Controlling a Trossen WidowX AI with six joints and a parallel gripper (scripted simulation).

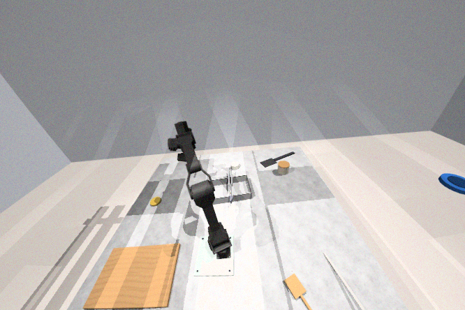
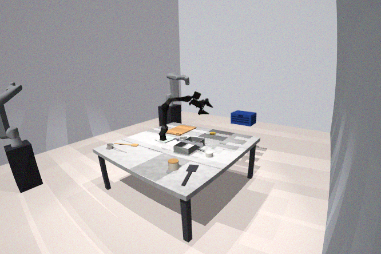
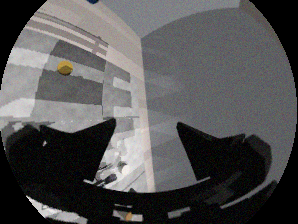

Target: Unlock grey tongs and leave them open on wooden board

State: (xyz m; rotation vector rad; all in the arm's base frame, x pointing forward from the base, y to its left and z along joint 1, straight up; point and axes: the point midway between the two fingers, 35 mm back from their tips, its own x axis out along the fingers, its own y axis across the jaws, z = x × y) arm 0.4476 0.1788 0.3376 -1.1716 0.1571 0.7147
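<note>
The grey roasting tin lies 30 cm below my gripper tip, 22 cm to the right of it and 11 cm behind it. Round my gripper tip: wooden board: 54 cm behind, 32 cm below, 20 cm to the left; yellow disc: 32 cm below, 26 cm to the left, 12 cm behind; white cylinder: 31 cm below, 30 cm to the right, 14 cm ahead.
</note>
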